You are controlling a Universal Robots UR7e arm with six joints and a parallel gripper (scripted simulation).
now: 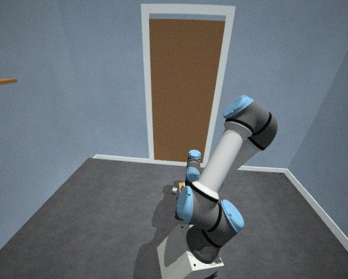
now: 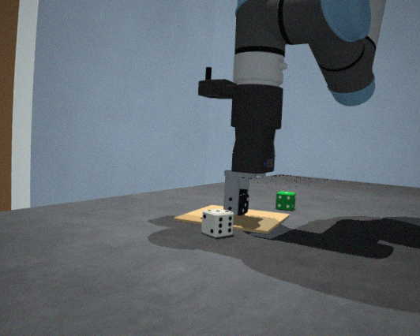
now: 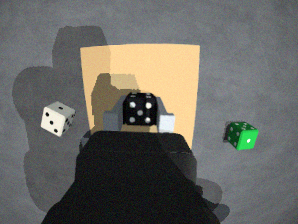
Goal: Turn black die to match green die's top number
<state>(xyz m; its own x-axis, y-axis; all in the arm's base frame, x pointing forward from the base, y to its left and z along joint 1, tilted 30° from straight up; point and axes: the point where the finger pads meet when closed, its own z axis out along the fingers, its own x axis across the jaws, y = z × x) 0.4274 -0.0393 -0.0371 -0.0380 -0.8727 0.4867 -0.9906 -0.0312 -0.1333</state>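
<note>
Now: hand right at the black die. Also, from my hand: white die (2 cm behind, 11 cm to the left, 1 cm below); then tan mat (3 cm below); then green die (4 cm behind, 14 cm to the right, 1 cm below).
</note>
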